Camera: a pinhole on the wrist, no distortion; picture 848 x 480 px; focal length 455.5 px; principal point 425.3 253.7 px. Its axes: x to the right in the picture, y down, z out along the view. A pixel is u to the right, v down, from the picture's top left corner.
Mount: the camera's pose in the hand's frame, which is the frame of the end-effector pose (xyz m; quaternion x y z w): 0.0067 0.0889 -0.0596 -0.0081 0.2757 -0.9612 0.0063
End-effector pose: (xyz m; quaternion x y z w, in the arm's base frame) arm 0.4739 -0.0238 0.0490 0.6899 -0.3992 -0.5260 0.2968
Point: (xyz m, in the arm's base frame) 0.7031 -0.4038 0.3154
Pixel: behind the camera
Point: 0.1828 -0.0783 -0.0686
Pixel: 357 103
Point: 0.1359 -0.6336 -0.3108
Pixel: outside the picture
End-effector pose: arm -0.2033 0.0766 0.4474 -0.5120 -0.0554 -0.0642 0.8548
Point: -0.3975 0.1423 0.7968
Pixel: 583 437
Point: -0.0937 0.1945 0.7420
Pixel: 272 337
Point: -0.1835 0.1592 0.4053
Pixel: 425 25
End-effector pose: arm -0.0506 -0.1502 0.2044 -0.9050 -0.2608 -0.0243 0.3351
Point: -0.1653 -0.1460 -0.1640
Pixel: outside the picture
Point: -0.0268 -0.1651 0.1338
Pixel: 471 107
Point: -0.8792 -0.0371 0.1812
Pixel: outside the picture
